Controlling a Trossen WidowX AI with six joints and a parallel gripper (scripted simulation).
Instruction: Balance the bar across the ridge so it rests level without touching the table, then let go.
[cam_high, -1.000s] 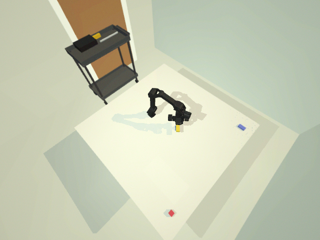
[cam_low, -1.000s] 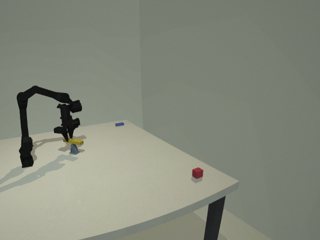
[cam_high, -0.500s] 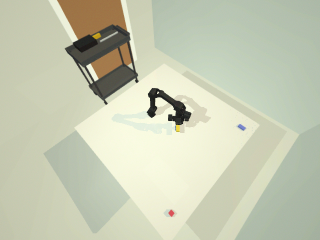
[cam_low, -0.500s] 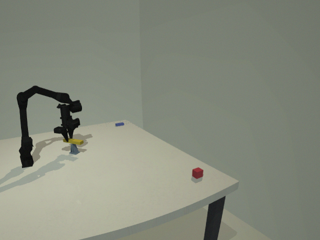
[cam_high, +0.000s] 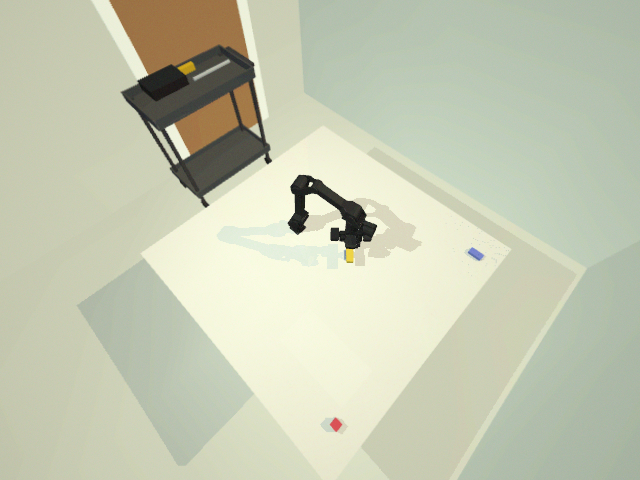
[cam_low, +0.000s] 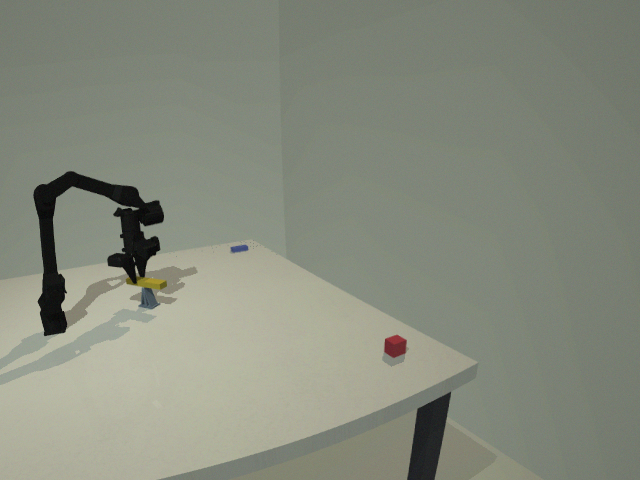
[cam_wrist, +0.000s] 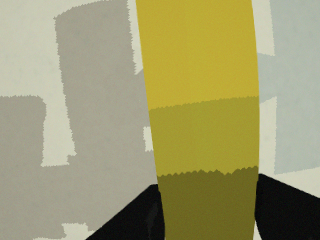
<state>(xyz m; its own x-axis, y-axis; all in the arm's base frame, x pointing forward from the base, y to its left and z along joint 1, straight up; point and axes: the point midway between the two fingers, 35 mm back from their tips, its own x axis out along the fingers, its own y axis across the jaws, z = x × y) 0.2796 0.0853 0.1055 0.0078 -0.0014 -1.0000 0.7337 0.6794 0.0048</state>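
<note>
My gripper tip is 20 mm short of the yellow bar and 20 mm to the left of it. From my gripper tip the other things lie so: red cube 460 mm ahead, 590 mm to the right, 50 mm below; blue block 460 mm ahead, 410 mm to the left, 60 mm below.
</note>
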